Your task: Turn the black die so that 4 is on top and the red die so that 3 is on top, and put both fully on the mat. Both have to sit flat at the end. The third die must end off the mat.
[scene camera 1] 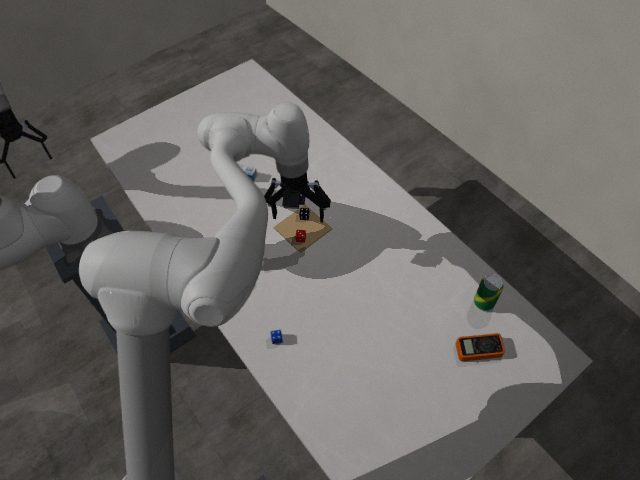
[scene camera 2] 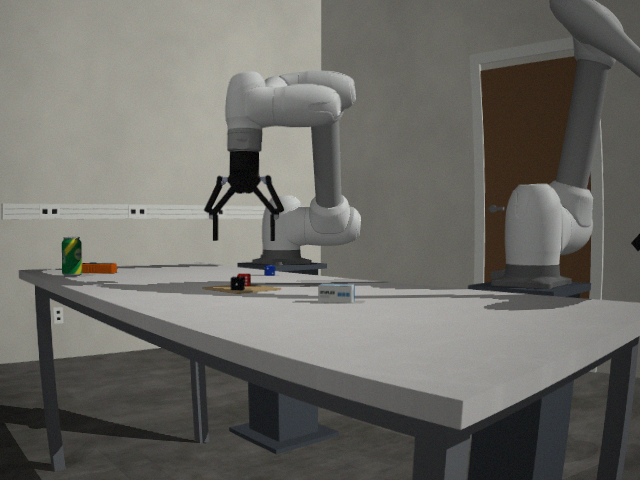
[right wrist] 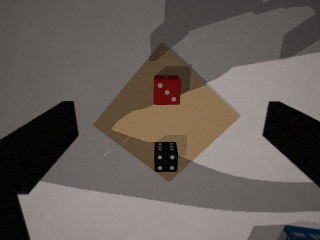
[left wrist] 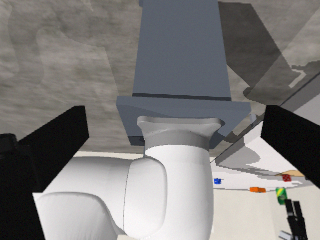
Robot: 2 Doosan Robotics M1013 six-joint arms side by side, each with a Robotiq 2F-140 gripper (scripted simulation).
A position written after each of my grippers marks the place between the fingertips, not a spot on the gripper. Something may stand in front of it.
Observation:
In view: my left gripper [left wrist: 174, 121], my right gripper [scene camera 2: 243, 240], a red die [right wrist: 166, 87] and a tan mat [scene camera 1: 315, 229].
The tan mat shows as well in the right wrist view [right wrist: 132, 120]. My right gripper shows as well in scene camera 1 [scene camera 1: 298, 217] and in the right wrist view [right wrist: 171, 118].

